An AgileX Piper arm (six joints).
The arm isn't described. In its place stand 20 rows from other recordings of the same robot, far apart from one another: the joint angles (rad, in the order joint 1, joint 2, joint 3, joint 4, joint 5, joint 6), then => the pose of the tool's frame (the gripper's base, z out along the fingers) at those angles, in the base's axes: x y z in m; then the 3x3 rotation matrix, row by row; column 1 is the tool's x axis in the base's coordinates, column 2 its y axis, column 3 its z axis.
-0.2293, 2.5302, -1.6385, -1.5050, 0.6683, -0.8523 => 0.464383 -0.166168 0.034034; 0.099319 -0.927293 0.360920; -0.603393 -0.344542 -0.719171; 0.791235 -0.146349 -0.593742
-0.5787, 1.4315, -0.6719, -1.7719, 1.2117, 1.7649 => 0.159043 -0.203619 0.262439; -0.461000 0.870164 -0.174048; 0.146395 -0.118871 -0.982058; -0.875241 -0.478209 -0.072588
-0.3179, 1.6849, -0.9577, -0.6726, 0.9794, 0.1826 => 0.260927 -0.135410 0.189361; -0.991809 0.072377 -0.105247; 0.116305 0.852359 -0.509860; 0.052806 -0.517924 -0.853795
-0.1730, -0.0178, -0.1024, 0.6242, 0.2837, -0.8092 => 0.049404 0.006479 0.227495; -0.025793 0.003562 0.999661; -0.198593 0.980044 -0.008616; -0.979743 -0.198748 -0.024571
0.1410, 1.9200, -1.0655, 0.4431, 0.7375, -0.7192 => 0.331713 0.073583 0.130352; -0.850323 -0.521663 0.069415; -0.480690 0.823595 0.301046; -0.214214 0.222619 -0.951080
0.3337, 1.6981, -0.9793, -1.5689, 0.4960, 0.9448 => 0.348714 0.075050 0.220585; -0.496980 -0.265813 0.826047; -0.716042 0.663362 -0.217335; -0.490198 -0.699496 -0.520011
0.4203, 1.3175, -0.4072, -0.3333, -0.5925, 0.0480 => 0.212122 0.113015 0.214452; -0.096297 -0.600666 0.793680; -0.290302 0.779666 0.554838; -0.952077 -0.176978 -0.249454
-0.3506, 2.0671, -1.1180, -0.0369, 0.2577, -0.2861 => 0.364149 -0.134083 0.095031; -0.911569 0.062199 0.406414; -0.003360 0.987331 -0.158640; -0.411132 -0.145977 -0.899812
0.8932, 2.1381, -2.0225, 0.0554, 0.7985, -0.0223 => 0.308904 0.389635 0.288408; -0.473947 -0.787665 0.393647; -0.562877 0.614787 0.552455; -0.677159 0.040260 -0.734735
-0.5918, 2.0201, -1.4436, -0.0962, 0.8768, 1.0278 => 0.334661 -0.233043 0.173337; 0.006338 0.991637 0.128902; 0.984321 0.016535 -0.175607; -0.176270 0.127994 -0.975985
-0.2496, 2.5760, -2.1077, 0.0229, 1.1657, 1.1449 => 0.487157 -0.122208 0.077931; -0.166876 0.985565 0.028539; 0.985932 0.166520 0.014443; 0.009482 0.030548 -0.999488
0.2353, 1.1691, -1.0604, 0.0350, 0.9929, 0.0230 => 0.217551 0.054899 0.337383; -0.835334 -0.213106 0.506757; -0.156977 0.975892 0.151631; -0.526854 0.047114 -0.848649
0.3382, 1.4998, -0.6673, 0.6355, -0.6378, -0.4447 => 0.294592 0.069518 0.235993; -0.192119 0.033335 0.980805; 0.021792 0.999321 -0.029696; -0.981130 0.015669 -0.192715
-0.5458, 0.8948, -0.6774, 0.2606, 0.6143, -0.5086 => 0.154084 -0.077770 0.296796; -0.665877 0.235754 0.707833; 0.069086 0.964168 -0.256139; -0.742856 -0.121656 -0.658305
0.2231, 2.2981, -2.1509, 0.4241, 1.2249, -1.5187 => 0.474292 0.143730 0.235445; 0.127113 -0.972681 0.194251; -0.897015 -0.029146 0.441038; -0.423327 -0.230308 -0.876215
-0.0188, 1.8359, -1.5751, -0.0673, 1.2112, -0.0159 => 0.378725 -0.012850 0.274521; -0.982875 -0.008485 0.184079; -0.021052 0.997570 -0.066420; -0.183068 -0.069158 -0.980665
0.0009, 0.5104, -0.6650, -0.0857, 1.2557, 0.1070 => 0.058676 -0.007353 0.299102; -0.842196 0.110173 0.527795; 0.079271 0.993564 -0.080906; -0.533312 -0.026300 -0.845510
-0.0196, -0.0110, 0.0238, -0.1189, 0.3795, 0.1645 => 0.052304 -0.005025 0.171973; -0.294254 0.077509 0.952579; 0.059689 0.996251 -0.062625; -0.953862 0.038430 -0.297777
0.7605, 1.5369, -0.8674, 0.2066, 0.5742, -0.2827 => 0.201484 0.205688 0.204588; -0.578661 -0.785491 0.219445; -0.699083 0.616298 0.362573; -0.420041 0.056396 -0.905751
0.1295, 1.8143, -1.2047, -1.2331, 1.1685, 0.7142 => 0.358141 -0.033033 0.239878; -0.943771 0.143673 0.297747; -0.185555 0.515189 -0.836750; -0.273615 -0.844949 -0.459561
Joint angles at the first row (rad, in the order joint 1, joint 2, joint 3, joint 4, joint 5, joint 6):
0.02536 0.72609 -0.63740 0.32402 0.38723 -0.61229
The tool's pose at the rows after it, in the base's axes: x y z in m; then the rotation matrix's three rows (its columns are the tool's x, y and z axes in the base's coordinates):
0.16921 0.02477 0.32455; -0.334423 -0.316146 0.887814; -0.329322 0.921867 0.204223; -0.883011 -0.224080 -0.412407
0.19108 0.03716 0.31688; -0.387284 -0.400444 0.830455; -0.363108 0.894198 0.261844; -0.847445 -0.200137 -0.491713
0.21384 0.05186 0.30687; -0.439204 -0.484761 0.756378; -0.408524 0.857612 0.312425; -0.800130 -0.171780 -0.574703
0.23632 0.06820 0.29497; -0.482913 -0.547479 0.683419; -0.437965 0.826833 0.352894; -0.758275 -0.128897 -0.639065
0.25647 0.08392 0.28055; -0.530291 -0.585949 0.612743; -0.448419 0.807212 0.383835; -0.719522 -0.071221 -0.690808
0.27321 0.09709 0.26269; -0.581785 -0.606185 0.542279; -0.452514 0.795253 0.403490; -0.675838 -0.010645 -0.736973
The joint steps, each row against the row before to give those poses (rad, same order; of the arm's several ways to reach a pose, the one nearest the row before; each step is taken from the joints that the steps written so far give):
0.04449 0.09993 -0.03491 0.05915 0.00169 -0.05812
0.04506 0.11493 -0.04497 0.03525 0.02897 -0.04208
0.04528 0.12392 -0.05519 0.02016 0.04016 -0.03188
0.04416 0.12338 -0.05621 0.02267 0.02536 -0.01515
0.03506 0.11536 -0.05073 0.03037 0.01967 -0.00299
0.02401 0.10531 -0.03904 0.03100 0.01774 0.00004

